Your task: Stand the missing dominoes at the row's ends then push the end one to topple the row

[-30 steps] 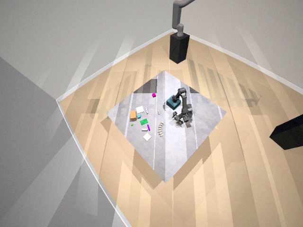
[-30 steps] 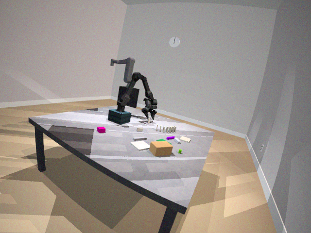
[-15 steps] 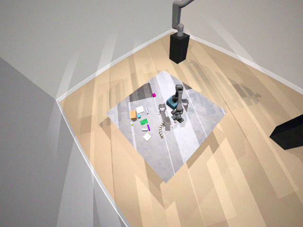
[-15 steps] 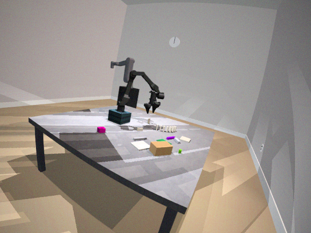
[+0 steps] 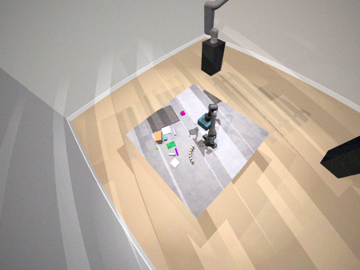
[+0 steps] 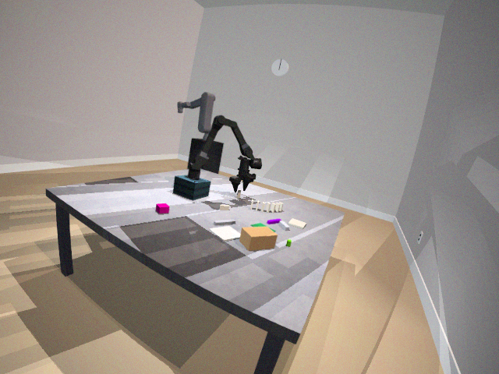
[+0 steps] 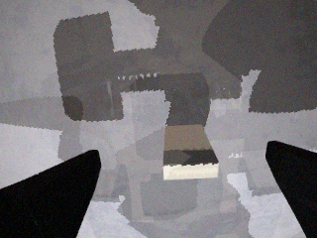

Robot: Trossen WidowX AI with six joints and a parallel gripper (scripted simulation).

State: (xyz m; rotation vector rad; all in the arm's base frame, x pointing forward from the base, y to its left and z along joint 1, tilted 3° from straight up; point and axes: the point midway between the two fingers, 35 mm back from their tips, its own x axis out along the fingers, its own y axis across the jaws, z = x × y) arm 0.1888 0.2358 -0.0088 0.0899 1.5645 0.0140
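Right now the grey bar is 410 mm to the right of my gripper tip, 200 mm ahead of it and 30 mm below it. Round my gripper tip: green card 340 mm ahead, 290 mm to the right, 40 mm below; cream tile 430 mm ahead, 80 mm to the right, 30 mm below; purple bar 340 mm ahead, 180 mm to the right, 30 mm below.
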